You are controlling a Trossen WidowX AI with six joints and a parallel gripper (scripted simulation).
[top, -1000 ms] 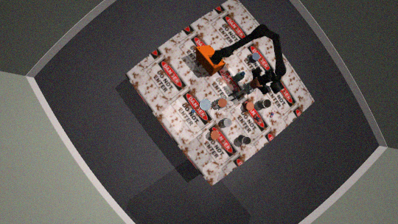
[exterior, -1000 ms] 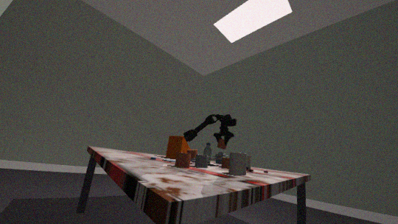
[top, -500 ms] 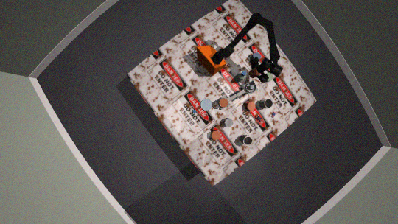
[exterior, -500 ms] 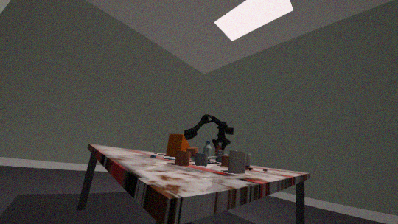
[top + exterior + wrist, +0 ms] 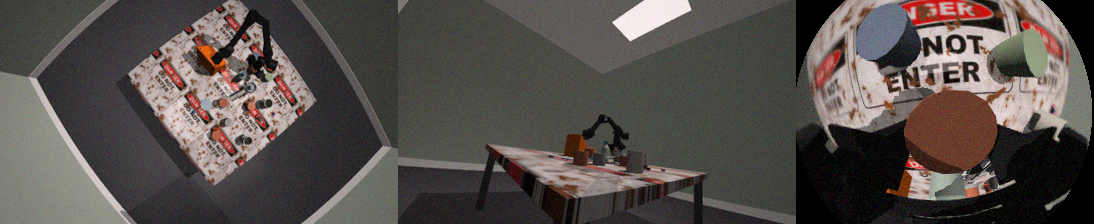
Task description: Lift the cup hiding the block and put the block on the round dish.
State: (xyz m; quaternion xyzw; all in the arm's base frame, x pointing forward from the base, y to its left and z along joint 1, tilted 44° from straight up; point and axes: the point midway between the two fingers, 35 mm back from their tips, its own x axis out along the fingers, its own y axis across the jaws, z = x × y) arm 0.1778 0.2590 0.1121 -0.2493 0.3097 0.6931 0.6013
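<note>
Right now the pale blue round dish is 6 cm ahead of my gripper tip, 48 cm to the right of it and 5 cm below it. Round my gripper tip: green cup 13 cm ahead, 9 cm to the left, 2 cm below; then bottle 13 cm to the right, 6 cm above; then balance 12 cm ahead, 22 cm to the right, 2 cm below.
</note>
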